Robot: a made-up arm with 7 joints. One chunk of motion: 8 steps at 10 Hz.
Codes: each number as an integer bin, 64 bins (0 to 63) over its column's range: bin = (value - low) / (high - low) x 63, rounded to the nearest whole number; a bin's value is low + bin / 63 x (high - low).
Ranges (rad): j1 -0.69..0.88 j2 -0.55..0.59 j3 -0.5..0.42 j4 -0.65..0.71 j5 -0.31..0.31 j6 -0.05..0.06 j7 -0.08..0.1
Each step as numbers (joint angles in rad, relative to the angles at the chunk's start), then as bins.
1 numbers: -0.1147 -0.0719 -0.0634 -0.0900 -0.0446 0.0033 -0.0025
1 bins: 23 26 30 26 27 31 27
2 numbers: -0.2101 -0.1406 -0.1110 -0.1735 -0.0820 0.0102 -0.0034
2 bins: 19 23 27 22 23 34 27
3 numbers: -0.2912 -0.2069 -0.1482 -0.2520 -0.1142 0.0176 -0.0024
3 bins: 16 19 24 18 20 39 27
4 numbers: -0.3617 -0.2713 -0.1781 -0.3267 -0.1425 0.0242 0.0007
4 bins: 13 15 22 15 17 42 28
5 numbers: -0.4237 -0.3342 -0.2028 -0.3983 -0.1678 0.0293 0.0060
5 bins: 11 12 20 12 14 45 30
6 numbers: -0.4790 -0.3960 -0.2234 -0.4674 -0.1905 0.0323 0.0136
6 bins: 8 9 19 8 12 47 33
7 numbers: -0.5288 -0.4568 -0.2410 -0.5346 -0.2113 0.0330 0.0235
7 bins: 6 5 18 5 10 48 36
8 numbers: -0.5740 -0.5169 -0.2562 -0.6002 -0.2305 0.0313 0.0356
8 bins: 5 2 17 2 8 47 40
